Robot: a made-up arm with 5 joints.
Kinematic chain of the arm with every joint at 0, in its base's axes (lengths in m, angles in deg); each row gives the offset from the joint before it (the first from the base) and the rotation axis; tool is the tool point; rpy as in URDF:
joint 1: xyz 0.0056 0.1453 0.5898 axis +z
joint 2: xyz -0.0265 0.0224 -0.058 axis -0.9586 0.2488 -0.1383
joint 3: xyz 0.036 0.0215 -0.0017 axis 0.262 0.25 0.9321
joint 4: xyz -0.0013 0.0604 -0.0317 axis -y
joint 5: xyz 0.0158 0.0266 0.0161 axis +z
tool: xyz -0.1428 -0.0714 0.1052 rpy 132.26 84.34 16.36
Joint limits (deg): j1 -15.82..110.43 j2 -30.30..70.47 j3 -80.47..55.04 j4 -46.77..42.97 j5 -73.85..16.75
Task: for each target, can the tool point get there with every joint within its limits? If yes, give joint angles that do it. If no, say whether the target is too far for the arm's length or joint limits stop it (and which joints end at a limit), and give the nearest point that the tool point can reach.
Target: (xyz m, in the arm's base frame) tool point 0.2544 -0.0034 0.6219
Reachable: no: joint limits stop it (at a limit: joint 1, joint 2, joint 3) | nearest point 0.1290 0.0155 0.5971 | short by 0.129 m
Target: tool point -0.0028 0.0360 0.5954
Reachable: yes | joints 66.49 -17.44 20.93 6.23 9.26
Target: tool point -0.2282 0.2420 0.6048
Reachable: yes | joints 59.42 6.70 -13.10 -14.15 -60.35
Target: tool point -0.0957 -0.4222 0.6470
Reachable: no: too far | nearest point -0.0619 -0.1094 0.6040 | short by 0.318 m
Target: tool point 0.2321 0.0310 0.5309
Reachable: no: joint limits stop it (at a limit: joint 1, joint 2, joint 3) | nearest point 0.1339 0.0365 0.5406 | short by 0.099 m
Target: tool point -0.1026 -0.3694 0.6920
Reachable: no: too far | nearest point -0.0699 -0.1075 0.6091 | short by 0.277 m
